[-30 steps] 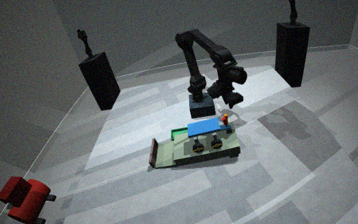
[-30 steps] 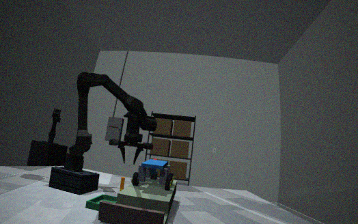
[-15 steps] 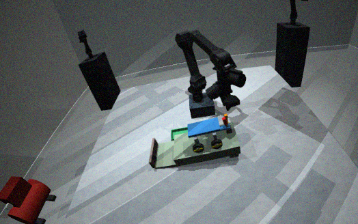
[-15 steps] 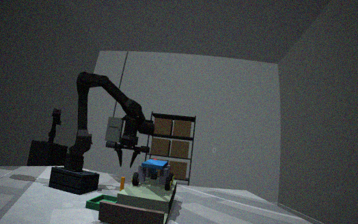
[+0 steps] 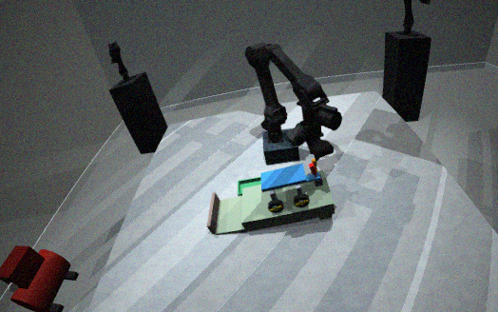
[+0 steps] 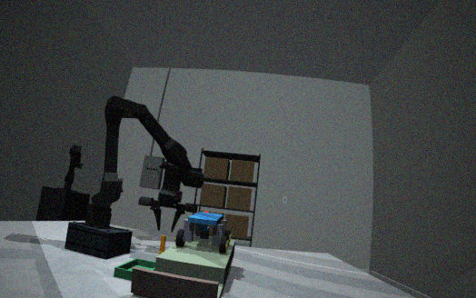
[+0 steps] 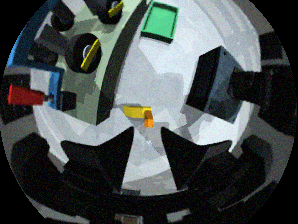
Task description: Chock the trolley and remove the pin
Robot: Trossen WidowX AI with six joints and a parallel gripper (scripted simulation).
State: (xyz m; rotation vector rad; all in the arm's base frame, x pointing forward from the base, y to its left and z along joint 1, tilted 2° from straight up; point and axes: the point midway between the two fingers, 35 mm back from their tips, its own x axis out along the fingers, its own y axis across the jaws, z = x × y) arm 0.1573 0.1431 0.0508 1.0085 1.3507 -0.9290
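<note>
Right now the chock is 6 cm below my gripper tip and 2 cm ahead of it. Round my gripper tip: stop pin: 13 cm ahead, 4 cm above, 1 cm to the right; then trolley: 16 cm ahead, 10 cm to the right, 3 cm above; then pale green ramp: 16 cm ahead, 11 cm to the right, 4 cm below.
</note>
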